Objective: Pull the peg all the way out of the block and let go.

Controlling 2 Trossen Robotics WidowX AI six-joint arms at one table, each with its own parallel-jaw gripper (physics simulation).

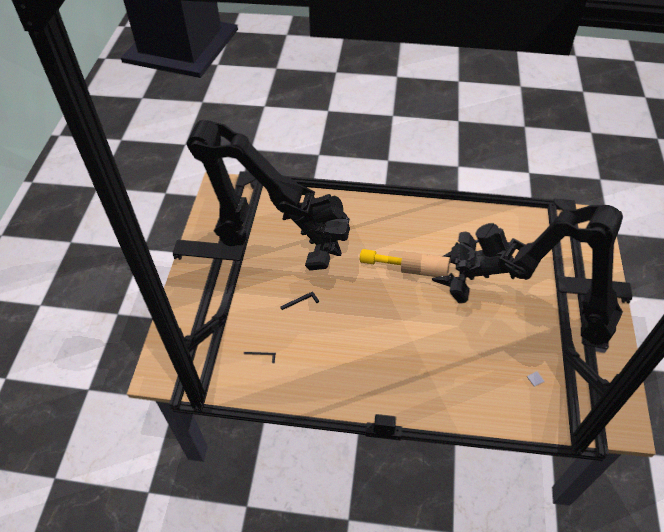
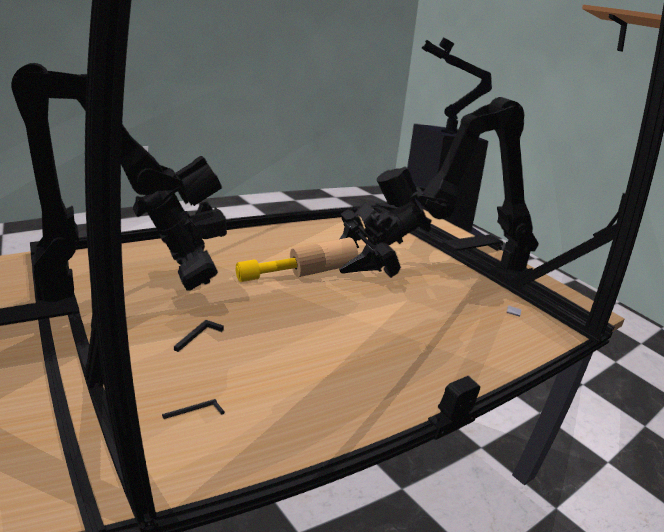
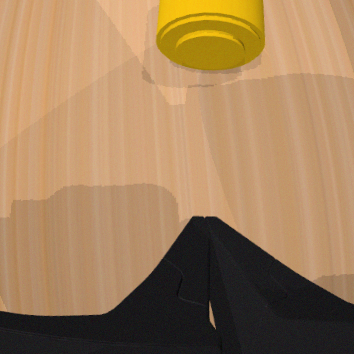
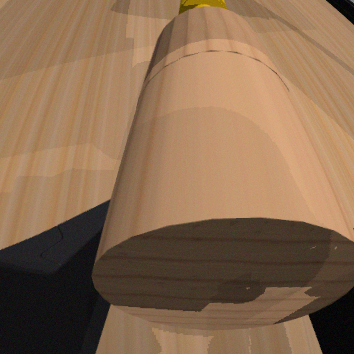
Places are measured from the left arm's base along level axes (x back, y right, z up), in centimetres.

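Pixels of known places: left gripper, fingertip midpoint: [image 1: 340, 254] [image 2: 207, 282] [image 3: 202, 227]; right gripper, fingertip midpoint: [image 1: 434, 270] [image 2: 333, 264]; left arm's base, link origin: [image 1: 232, 239] [image 2: 54, 296]; right arm's base, link origin: [image 1: 594, 335] [image 2: 513, 267].
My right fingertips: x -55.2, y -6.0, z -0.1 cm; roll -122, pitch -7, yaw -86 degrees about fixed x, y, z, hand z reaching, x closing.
For each thing: its middle in the pictures, then the offset to it from my right fingertips. "pt": a spot on its surface instead. Level surfaces: height alone.
- yellow peg, body centre: [image 4: 203, 26] [image 2: 269, 267] [image 1: 383, 259] dx +13.6, dy +0.7, dz +0.5 cm
- small grey square, surface spot: [image 2: 513, 311] [image 1: 533, 379] pt dx -29.4, dy +23.5, dz -1.6 cm
- table, surface height: dz -1.8 cm
The yellow peg [image 1: 366, 256] [image 2: 247, 270] [image 3: 210, 30] [image 4: 202, 5] has a thick head toward the left and a thinner shaft that runs into the end of the block; how deep it sits is hidden. The round, light wooden block [image 1: 424, 263] [image 2: 321, 257] [image 4: 215, 150] lies sideways in my right gripper [image 1: 442, 268] [image 2: 342, 253], which is shut on its far end from the peg. My left gripper [image 1: 339, 253] [image 3: 202, 227] is shut and empty, its fingertips together. It is a short gap to the left of the peg's head, not touching it.
Two black L-shaped keys [image 1: 299, 300] [image 1: 259, 353] [image 2: 193, 335] [image 2: 191, 410] lie on the table toward the front left. A small grey square [image 1: 535, 379] [image 2: 513, 311] lies near the right edge. Black frame posts and rails surround the table [image 1: 387, 360].
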